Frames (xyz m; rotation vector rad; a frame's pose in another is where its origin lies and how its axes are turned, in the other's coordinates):
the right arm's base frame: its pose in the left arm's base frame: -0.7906 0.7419 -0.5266 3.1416 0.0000 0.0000
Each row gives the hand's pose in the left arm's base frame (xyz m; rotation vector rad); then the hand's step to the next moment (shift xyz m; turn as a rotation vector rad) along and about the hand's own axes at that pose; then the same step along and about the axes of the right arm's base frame.
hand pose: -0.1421 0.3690 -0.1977 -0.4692 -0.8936 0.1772
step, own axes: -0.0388 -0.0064 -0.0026 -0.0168 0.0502 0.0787
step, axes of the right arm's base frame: -0.0223 0.0197 0.0259 -0.0698 -0.0638 -0.0068
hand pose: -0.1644 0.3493 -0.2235 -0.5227 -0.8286 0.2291
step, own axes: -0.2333 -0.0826 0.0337 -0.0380 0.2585 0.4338
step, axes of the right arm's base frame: -0.1800 0.1497 0.0872 -0.3491 -0.3575 -0.0823
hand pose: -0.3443 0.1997 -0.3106 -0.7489 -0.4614 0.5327
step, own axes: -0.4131 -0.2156 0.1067 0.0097 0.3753 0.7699
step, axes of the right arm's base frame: -0.3181 0.3263 -0.1443 -0.5360 -0.6298 -0.2231
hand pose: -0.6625 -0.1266 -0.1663 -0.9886 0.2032 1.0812
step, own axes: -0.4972 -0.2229 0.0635 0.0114 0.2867 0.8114
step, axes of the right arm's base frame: -0.0860 0.2966 -0.4534 -0.4761 -0.6526 -0.2969
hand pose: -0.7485 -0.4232 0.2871 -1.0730 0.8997 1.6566
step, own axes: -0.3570 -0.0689 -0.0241 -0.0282 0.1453 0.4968
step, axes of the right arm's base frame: 0.1361 0.1123 -0.3188 -0.2563 -0.3976 -0.2120
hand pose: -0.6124 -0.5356 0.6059 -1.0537 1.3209 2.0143
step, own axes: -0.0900 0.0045 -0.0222 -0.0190 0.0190 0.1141
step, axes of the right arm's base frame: 0.0553 0.0220 -0.0712 -0.0409 -0.0971 -0.0515
